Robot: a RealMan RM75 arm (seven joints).
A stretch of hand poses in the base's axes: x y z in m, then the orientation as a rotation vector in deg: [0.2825 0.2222 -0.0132 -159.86 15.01 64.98]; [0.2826 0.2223 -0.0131 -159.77 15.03 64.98]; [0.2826 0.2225 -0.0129 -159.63 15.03 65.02]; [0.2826 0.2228 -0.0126 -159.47 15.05 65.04]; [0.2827 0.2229 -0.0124 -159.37 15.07 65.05]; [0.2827 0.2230 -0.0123 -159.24 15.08 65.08]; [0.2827 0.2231 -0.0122 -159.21 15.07 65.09]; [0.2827 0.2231 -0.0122 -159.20 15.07 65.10]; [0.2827 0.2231 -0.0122 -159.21 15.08 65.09]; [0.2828 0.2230 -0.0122 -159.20 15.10 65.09]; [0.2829 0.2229 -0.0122 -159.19 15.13 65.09]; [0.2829 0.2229 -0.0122 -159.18 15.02 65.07]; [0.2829 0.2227 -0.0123 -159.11 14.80 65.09]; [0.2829 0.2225 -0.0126 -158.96 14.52 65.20]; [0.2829 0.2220 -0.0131 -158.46 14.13 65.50]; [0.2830 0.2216 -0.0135 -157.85 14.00 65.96]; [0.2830 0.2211 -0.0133 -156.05 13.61 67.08]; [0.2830 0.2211 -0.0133 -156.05 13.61 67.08]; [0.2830 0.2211 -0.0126 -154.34 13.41 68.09]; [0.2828 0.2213 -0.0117 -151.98 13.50 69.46]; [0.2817 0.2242 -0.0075 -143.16 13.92 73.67]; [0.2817 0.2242 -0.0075 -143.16 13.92 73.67]
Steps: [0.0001 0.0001 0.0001 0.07 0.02 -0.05]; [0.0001 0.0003 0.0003 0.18 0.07 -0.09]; [0.0001 0.0006 0.0006 0.30 0.11 -0.16]; [0.0002 0.0007 0.0008 0.38 0.13 -0.21]; [0.0002 0.0008 0.0009 0.48 0.17 -0.26]; [0.0002 0.0009 0.0010 0.51 0.18 -0.27]; [0.0002 0.0009 0.0010 0.51 0.19 -0.27]; [0.0002 0.0009 0.0010 0.50 0.19 -0.27]; [0.0003 0.0008 0.0010 0.51 0.19 -0.29]; [0.0004 0.0007 0.0010 0.50 0.19 -0.31]; [0.0004 0.0007 0.0010 0.55 0.17 -0.26]; [0.0004 0.0005 0.0009 0.68 0.19 -0.15]; [0.0004 0.0003 0.0006 0.87 0.27 -0.03]; [0.0004 -0.0002 0.0001 1.34 0.53 0.06]; [0.0005 -0.0006 -0.0003 1.77 0.93 -0.02]; [0.0005 -0.0011 -0.0001 3.12 1.96 -0.29]; [0.0005 -0.0011 -0.0001 3.12 1.96 -0.29]; [0.0005 -0.0011 0.0006 4.34 2.93 -0.64]; [0.0003 -0.0009 0.0015 5.90 4.29 -1.34]; [-0.0008 0.0020 0.0057 11.79 9.00 -4.13]; [-0.0008 0.0020 0.0057 11.79 9.00 -4.13]
